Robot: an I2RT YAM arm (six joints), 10 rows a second.
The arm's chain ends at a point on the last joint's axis. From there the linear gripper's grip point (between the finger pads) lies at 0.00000 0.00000 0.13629 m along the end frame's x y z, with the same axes.
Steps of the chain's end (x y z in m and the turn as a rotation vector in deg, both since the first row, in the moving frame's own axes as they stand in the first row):
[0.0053, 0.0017, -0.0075, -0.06, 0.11, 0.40]
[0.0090, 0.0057, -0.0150, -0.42, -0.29, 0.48]
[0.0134, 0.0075, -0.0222, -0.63, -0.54, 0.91]
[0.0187, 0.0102, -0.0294, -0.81, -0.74, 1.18]
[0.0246, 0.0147, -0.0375, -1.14, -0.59, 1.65]
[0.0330, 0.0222, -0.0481, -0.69, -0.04, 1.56]
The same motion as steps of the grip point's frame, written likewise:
[0.0056, 0.0018, -0.0075, -0.06, 0.11, 0.40]
[0.0083, 0.0067, -0.0150, -0.42, -0.29, 0.48]
[0.0121, 0.0090, -0.0222, -0.63, -0.54, 0.91]
[0.0169, 0.0121, -0.0294, -0.81, -0.74, 1.18]
[0.0232, 0.0174, -0.0375, -1.14, -0.59, 1.65]
[0.0329, 0.0238, -0.0481, -0.69, -0.04, 1.56]

